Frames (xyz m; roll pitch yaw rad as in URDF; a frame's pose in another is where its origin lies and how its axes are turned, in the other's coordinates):
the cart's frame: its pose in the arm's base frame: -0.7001 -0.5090 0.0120 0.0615 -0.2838 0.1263
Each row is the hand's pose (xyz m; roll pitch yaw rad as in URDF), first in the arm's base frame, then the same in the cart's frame.
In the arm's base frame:
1: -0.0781 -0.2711 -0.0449 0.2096 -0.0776 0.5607
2: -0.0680 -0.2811 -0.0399 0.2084 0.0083 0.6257
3: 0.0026 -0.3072 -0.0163 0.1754 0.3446 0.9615
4: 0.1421 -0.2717 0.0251 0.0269 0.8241 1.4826
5: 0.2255 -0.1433 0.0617 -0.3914 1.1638 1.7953
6: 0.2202 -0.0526 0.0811 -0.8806 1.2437 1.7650
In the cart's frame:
1: 0.6052 0.1429 -0.2450 0.2728 0.2057 0.4297
2: 0.6150 0.1318 -0.2420 0.2918 0.2866 0.5030
3: 0.6857 0.0974 -0.2359 0.3744 0.5741 0.9154
4: 0.8344 0.1150 -0.2373 0.4595 0.9018 1.6786
5: 0.9396 0.2321 -0.2370 0.2929 1.1046 2.2849
6: 0.9510 0.3236 -0.2257 -0.0675 1.1706 2.3955

